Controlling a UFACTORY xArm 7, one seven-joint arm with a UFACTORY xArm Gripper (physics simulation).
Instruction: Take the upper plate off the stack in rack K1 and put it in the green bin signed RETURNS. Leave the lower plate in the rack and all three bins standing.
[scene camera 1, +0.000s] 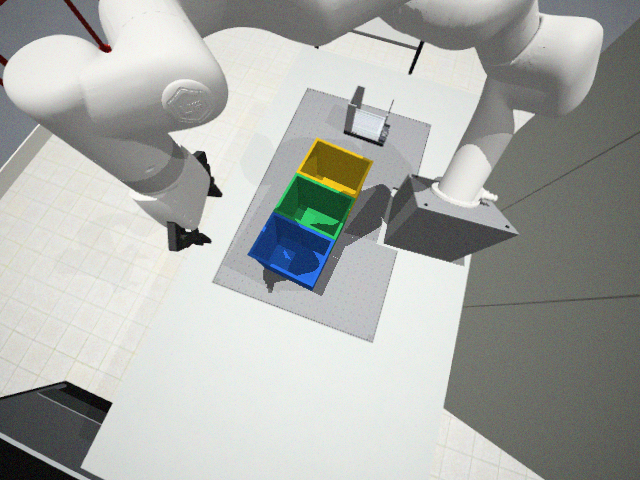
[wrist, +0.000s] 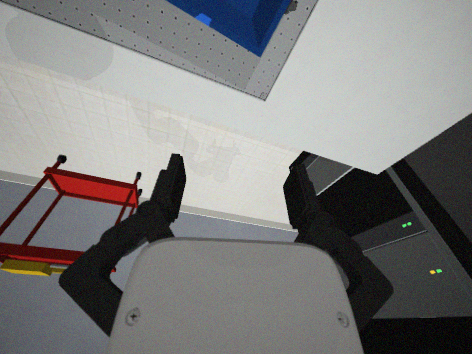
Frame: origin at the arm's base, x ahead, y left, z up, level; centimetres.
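Where they show: gripper, fingertip midpoint: (scene camera 1: 209, 217) (wrist: 237, 170); arm's base at its link origin: (scene camera 1: 453, 196).
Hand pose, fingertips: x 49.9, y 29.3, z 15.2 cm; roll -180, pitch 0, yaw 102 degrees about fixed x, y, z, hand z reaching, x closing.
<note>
Each offset is from my fingertips to the centre of the thing. Level surfaces: height alone.
The rack {dx -22.2, dy -60.6, dz -28.1 cm} (scene camera 1: 355, 105) stands at the far end of the grey perforated board {dz -35.0 cm} (scene camera 1: 351, 310) (wrist: 235, 80). Pale plates {dx -21.2, dy -60.6, dz -31.1 cm} (scene camera 1: 368, 125) lie in it; the upper and lower cannot be told apart at this size. The green bin {dx -15.3, dy -16.2, dz -26.1 cm} (scene camera 1: 323, 193) stands upright between the yellow bin {dx -17.2, dy -29.2, dz -26.1 cm} (scene camera 1: 336, 162) and the blue bin {dx -13.4, dy -3.3, dz -26.1 cm} (scene camera 1: 289, 253) (wrist: 235, 22); its sign cannot be read. My gripper (scene camera 1: 216, 218) (wrist: 237, 170) is open and empty. In the scene view it appears left of the bins, near the table's left edge, well away from the rack. The rack does not show in the wrist view.
The grey block (scene camera 1: 434, 232) under the arm's base is right of the bins. The arm spans the top of the scene view. A red cart (wrist: 92, 188) stands beyond the table {dz -36.3 cm} (scene camera 1: 268, 372) (wrist: 370, 90). A dark cabinet (scene camera 1: 46, 413) (wrist: 405, 250) stands beside the table.
</note>
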